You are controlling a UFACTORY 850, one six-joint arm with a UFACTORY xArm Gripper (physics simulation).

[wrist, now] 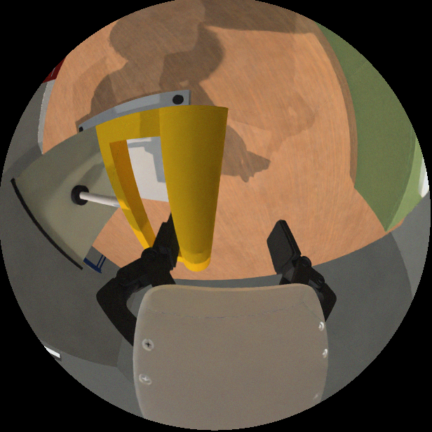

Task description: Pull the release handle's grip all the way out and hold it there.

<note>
I see my gripper (229, 226) and a grey base plate (145, 155).
</note>
